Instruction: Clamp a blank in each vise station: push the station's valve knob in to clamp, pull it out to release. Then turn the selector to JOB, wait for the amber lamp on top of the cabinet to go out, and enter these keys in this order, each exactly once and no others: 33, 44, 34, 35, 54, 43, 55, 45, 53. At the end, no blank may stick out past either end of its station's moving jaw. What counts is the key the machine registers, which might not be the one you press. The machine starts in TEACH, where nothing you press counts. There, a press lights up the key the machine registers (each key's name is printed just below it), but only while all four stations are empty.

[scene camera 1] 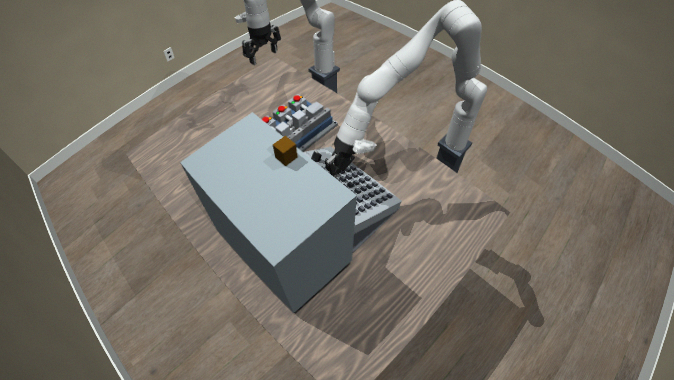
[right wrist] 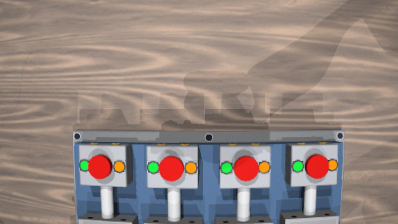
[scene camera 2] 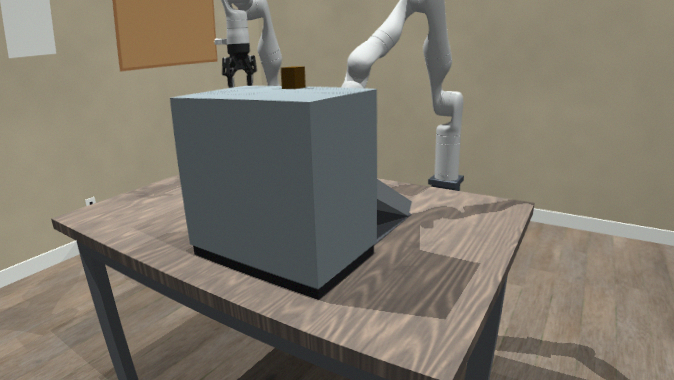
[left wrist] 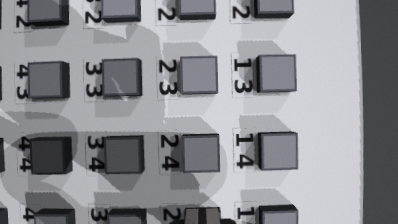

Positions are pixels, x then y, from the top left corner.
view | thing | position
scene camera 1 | my right gripper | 264, 58
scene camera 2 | my right gripper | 241, 86
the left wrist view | keypad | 326, 111
